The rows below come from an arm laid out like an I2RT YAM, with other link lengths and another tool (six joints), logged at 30 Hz.
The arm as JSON. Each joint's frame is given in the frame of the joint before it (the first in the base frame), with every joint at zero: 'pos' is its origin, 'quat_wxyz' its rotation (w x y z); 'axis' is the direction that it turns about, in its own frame. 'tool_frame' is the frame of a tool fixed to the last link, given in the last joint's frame.
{
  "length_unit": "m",
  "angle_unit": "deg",
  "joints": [
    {
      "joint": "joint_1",
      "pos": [
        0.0,
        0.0,
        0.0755
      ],
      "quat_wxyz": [
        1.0,
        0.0,
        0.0,
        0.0
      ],
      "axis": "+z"
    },
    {
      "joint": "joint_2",
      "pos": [
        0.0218,
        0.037,
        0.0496
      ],
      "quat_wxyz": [
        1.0,
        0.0,
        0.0,
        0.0
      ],
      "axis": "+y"
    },
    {
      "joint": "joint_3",
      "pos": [
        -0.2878,
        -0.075,
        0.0
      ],
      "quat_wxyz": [
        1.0,
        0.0,
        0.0,
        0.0
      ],
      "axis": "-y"
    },
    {
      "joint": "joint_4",
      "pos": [
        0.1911,
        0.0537,
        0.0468
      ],
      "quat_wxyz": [
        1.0,
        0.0,
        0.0,
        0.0
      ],
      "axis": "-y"
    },
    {
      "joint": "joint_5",
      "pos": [
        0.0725,
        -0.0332,
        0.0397
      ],
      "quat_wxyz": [
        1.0,
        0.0,
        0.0,
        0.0
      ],
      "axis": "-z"
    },
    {
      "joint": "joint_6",
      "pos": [
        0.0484,
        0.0,
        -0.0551
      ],
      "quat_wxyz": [
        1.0,
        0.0,
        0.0,
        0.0
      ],
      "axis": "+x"
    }
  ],
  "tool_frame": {
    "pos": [
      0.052,
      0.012,
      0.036
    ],
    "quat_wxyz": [
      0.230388,
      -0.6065,
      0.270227,
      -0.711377
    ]
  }
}
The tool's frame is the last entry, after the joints.
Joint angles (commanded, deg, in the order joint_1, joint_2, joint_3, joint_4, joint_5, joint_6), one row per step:
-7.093 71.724 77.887 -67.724 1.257 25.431
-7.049 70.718 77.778 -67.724 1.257 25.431
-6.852 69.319 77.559 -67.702 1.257 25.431
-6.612 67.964 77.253 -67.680 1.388 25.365
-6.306 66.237 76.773 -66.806 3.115 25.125
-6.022 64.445 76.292 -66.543 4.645 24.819
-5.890 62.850 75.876 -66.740 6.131 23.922
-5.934 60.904 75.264 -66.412 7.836 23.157
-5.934 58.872 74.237 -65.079 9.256 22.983
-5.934 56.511 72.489 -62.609 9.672 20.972
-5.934 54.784 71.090 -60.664 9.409 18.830
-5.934 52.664 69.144 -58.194 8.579 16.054
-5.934 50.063 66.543 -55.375 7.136 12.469
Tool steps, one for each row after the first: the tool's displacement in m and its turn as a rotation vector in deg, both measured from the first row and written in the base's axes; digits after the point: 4 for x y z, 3 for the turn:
-0.0036 0.0006 0.0029 -0.110 -0.890 0.044
-0.0086 0.0020 0.0065 -0.255 -2.083 0.241
-0.0135 0.0032 0.0093 -0.523 -3.128 0.472
-0.0184 0.0020 0.0143 -2.354 -5.039 0.089
-0.0251 0.0012 0.0180 -3.961 -6.421 -0.201
-0.0321 0.0004 0.0204 -5.771 -7.138 -0.137
-0.0397 -0.0015 0.0237 -7.767 -8.490 -0.550
-0.0458 -0.0032 0.0271 -9.257 -10.619 -1.351
-0.0506 -0.0021 0.0296 -11.023 -13.306 -0.187
-0.0536 0.0001 0.0309 -12.308 -15.244 1.494
-0.0571 0.0037 0.0313 -13.662 -17.537 3.954
-0.0618 0.0091 0.0298 -15.220 -20.007 7.373

